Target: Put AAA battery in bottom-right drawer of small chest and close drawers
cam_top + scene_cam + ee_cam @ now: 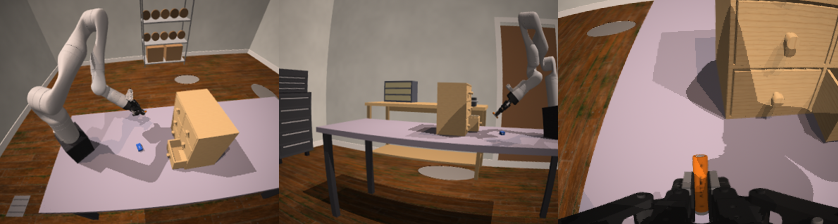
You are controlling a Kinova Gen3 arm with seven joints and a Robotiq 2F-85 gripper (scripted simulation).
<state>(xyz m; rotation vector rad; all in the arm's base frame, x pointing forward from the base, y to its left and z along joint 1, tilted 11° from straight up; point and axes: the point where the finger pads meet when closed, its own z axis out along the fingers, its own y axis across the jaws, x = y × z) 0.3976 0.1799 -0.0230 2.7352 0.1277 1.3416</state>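
My hand is 10 mm short of the AAA battery and 10 mm above it. Also, from my hand: small blue object: 160 mm to the right, 140 mm below, 40 mm behind.
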